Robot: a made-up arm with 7 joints. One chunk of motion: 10 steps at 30 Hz.
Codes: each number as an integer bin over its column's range. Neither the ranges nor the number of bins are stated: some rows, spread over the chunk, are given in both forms.
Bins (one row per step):
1: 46 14 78 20 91 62 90
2: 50 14 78 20 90 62 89
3: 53 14 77 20 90 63 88
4: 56 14 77 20 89 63 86
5: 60 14 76 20 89 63 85
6: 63 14 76 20 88 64 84
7: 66 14 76 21 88 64 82
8: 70 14 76 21 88 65 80
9: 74 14 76 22 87 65 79
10: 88 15 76 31 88 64 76
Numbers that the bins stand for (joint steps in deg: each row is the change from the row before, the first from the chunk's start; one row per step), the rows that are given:
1: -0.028 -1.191 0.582 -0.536 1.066 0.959 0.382
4: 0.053 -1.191 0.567 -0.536 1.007 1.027 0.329
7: 0.133 -1.191 0.552 -0.518 0.978 1.096 0.277
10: 0.311 -1.155 0.552 -0.336 0.978 1.096 0.198
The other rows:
2: 0.004 -1.191 0.582 -0.536 1.036 0.959 0.369
3: 0.028 -1.191 0.567 -0.536 1.036 1.027 0.356
5: 0.085 -1.191 0.552 -0.536 1.007 1.027 0.316
6: 0.109 -1.191 0.552 -0.536 0.978 1.096 0.303
8: 0.166 -1.191 0.552 -0.518 0.978 1.165 0.251
9: 0.198 -1.191 0.552 -0.500 0.948 1.165 0.237

